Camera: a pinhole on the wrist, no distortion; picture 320 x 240 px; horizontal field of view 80.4 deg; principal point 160.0 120.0 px. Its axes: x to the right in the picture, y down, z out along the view. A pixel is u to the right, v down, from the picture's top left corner.
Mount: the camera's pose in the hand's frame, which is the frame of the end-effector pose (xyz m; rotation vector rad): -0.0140 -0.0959 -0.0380 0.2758 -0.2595 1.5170
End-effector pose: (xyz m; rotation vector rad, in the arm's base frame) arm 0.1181 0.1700 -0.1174 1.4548 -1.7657 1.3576
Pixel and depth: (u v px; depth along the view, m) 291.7 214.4 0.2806
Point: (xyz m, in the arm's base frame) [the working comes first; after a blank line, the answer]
In the camera's frame: 0.1952 0.1399 0.2806

0.2310 -0.0272 -0.3541
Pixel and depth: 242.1 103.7 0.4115
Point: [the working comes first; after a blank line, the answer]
In the camera's frame: 0.1784 -0.0354 0.4115

0.2603 -0.2044 -0.2280
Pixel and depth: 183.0 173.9 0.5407
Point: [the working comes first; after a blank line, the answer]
In the camera's frame: 0.0657 0.1539 0.5407

0.4733 -0.1875 -0.3681
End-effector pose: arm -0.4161 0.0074 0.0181 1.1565 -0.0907 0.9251
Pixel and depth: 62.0 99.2 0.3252
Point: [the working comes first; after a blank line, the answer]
In the camera's frame: -0.1683 -0.0357 0.3252

-0.0821 -0.1873 -0.1509
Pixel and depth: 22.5 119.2 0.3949
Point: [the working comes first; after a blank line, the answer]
In the camera's frame: -0.2868 -0.0017 0.3949

-0.0077 -0.2429 -0.2577
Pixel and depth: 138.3 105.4 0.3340
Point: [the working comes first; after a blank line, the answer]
In the camera's frame: -0.0383 -0.0258 0.3340

-0.1450 -0.2216 -0.0415
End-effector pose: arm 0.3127 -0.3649 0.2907 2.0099 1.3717 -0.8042
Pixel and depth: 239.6 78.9 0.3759
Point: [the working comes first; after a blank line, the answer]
In the camera's frame: 0.1580 -0.0816 0.3759

0.2041 -0.5674 -0.0157
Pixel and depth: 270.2 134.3 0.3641
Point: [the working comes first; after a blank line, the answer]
In the camera's frame: 0.2119 0.0275 0.3641

0.2264 -0.6562 0.0653
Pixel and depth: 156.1 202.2 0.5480
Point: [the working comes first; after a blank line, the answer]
In the camera's frame: -0.0113 0.2379 0.5480

-0.1031 -0.7797 0.1291
